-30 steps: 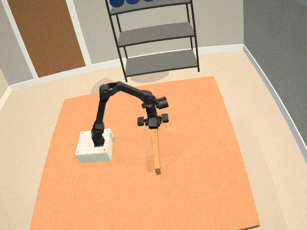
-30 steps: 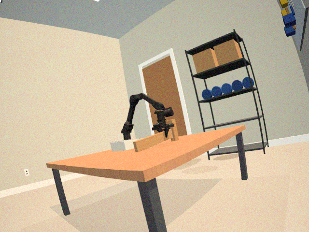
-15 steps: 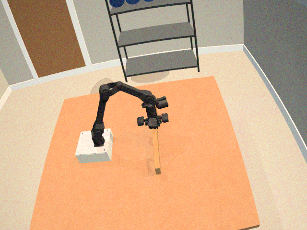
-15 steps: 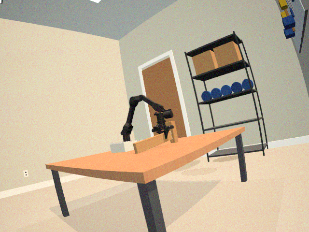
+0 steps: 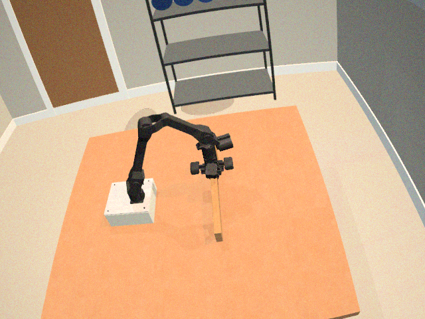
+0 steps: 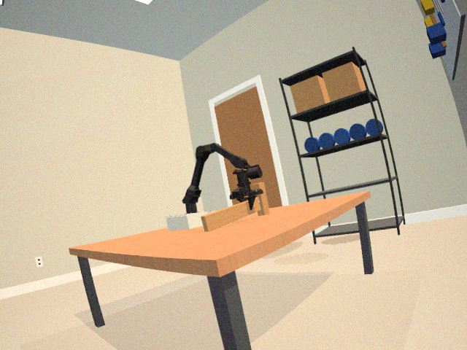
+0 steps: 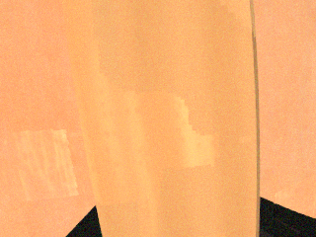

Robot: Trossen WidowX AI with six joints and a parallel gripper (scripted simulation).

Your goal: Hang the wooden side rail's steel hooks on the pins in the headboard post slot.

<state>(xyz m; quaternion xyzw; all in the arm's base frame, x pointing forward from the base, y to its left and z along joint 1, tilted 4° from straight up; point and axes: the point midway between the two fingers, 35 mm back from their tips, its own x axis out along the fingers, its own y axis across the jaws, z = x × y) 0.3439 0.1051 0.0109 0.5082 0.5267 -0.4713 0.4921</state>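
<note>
Now: the wooden headboard post 12 cm to the left of my gripper tip and 4 cm above it.
</note>
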